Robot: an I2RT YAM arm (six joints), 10 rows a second.
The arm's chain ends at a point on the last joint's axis. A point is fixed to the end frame.
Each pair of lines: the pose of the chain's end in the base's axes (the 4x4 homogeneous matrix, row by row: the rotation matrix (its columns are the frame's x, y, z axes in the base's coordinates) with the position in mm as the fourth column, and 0 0 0 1 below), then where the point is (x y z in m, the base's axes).
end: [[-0.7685 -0.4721 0.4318 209.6], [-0.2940 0.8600 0.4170 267.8], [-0.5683 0.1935 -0.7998 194.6], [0 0 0 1]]
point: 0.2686 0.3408 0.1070
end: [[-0.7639 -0.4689 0.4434 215.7], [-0.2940 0.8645 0.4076 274.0], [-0.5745 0.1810 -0.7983 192.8], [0 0 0 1]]
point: 0.2761 0.3459 0.1052
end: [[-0.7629 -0.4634 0.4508 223.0], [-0.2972 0.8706 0.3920 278.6], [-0.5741 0.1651 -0.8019 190.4], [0 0 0 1]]
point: 0.2844 0.3487 0.1021
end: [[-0.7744 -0.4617 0.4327 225.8], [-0.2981 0.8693 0.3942 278.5], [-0.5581 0.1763 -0.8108 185.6], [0 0 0 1]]
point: 0.2852 0.3489 0.0961
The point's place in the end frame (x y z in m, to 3 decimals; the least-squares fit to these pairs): -0.017 0.018 0.126
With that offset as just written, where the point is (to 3 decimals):
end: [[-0.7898 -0.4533 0.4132 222.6], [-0.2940 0.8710 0.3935 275.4], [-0.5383 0.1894 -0.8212 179.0], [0 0 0 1]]
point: 0.280 0.346 0.088
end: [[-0.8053 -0.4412 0.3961 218.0], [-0.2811 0.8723 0.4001 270.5], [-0.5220 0.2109 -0.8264 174.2], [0 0 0 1]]
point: 0.274 0.341 0.083
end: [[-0.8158 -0.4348 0.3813 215.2], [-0.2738 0.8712 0.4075 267.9], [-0.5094 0.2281 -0.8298 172.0], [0 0 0 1]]
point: 0.269 0.340 0.080
